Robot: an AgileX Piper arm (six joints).
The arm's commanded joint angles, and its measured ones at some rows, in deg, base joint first. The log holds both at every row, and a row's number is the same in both.
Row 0, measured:
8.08, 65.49, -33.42, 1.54, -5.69, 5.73
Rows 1 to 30, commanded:
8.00, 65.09, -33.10, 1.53, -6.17, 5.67
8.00, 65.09, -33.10, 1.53, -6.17, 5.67
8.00, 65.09, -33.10, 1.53, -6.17, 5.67
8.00, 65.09, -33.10, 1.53, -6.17, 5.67
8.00, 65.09, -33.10, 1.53, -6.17, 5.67
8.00, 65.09, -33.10, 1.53, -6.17, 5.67
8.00, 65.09, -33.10, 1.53, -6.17, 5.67
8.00, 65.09, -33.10, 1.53, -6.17, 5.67
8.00, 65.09, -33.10, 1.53, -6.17, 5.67
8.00, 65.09, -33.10, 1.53, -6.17, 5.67
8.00, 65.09, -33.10, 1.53, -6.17, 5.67
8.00, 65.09, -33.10, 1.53, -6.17, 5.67
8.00, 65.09, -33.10, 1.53, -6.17, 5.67
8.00, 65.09, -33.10, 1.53, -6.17, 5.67
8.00, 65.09, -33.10, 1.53, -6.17, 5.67
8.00, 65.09, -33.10, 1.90, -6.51, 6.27
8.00, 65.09, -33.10, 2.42, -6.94, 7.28
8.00, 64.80, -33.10, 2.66, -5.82, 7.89
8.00, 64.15, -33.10, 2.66, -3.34, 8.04
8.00, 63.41, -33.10, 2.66, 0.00, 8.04
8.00, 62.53, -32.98, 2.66, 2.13, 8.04
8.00, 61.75, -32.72, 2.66, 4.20, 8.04
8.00, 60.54, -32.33, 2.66, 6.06, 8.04
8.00, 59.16, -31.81, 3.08, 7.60, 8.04
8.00, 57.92, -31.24, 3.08, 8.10, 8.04
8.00, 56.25, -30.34, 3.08, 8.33, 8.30
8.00, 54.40, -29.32, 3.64, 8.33, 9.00
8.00, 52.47, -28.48, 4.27, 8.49, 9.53
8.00, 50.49, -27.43, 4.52, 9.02, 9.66
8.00, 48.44, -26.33, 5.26, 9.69, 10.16
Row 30, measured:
8.08, 55.16, -29.61, 3.49, 7.80, 8.71
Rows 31 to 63, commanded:
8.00, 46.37, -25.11, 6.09, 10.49, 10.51
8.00, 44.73, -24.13, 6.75, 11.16, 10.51
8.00, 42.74, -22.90, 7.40, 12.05, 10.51
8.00, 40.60, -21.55, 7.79, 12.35, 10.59
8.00, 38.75, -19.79, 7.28, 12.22, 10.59
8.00, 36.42, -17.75, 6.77, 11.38, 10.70
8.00, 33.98, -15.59, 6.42, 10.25, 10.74
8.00, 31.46, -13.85, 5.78, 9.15, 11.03
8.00, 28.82, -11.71, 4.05, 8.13, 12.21
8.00, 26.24, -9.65, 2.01, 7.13, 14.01
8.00, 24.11, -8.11, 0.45, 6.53, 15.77
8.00, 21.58, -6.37, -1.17, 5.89, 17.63
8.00, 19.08, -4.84, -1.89, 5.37, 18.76
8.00, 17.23, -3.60, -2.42, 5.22, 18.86
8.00, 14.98, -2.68, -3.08, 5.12, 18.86
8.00, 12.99, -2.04, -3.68, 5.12, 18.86
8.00, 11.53, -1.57, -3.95, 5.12, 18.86
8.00, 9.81, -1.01, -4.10, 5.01, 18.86
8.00, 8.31, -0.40, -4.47, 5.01, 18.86
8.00, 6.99, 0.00, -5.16, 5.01, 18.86
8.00, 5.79, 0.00, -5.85, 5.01, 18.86
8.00, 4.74, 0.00, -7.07, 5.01, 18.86
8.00, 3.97, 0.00, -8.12, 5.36, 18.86
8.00, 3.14, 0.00, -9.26, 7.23, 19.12
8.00, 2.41, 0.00, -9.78, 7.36, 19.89
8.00, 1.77, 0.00, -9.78, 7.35, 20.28
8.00, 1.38, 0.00, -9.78, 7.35, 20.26
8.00, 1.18, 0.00, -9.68, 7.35, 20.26
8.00, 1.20, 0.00, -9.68, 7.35, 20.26
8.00, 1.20, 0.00, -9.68, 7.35, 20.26
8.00, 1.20, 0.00, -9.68, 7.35, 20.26
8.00, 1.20, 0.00, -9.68, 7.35, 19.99
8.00, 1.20, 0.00, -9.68, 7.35, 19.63
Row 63, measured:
8.08, 1.67, -0.26, -8.78, 7.09, 20.14
